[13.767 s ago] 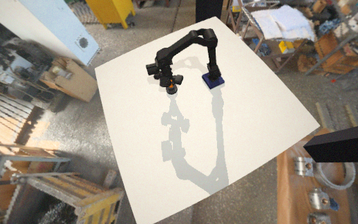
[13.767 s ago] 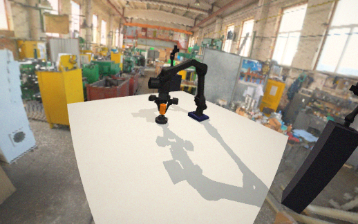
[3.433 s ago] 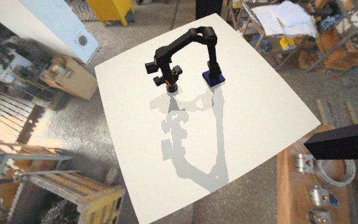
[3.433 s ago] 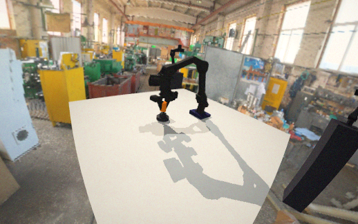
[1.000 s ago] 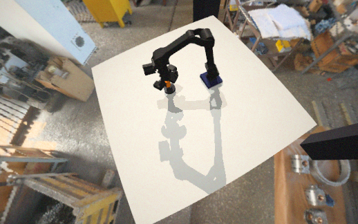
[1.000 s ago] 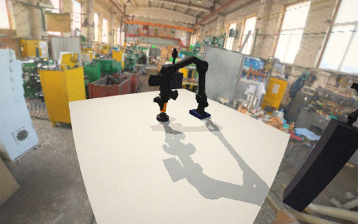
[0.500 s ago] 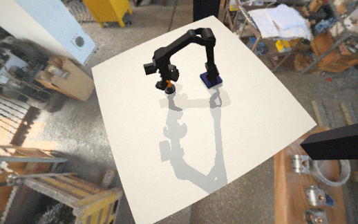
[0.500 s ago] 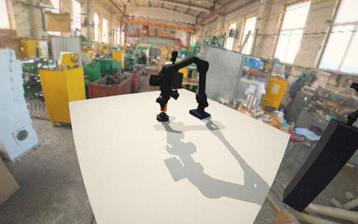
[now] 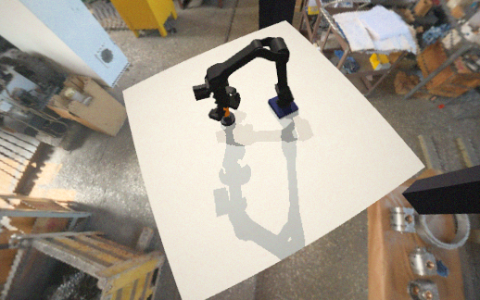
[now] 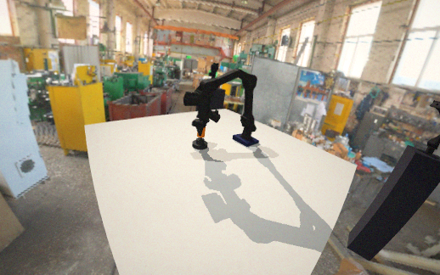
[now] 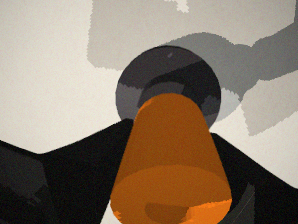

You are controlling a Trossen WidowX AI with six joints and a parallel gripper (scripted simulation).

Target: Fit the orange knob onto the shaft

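Right now my gripper tip is 2 cm below the orange knob. The rest, counted from my gripper tip: pedestal 4 cm below.
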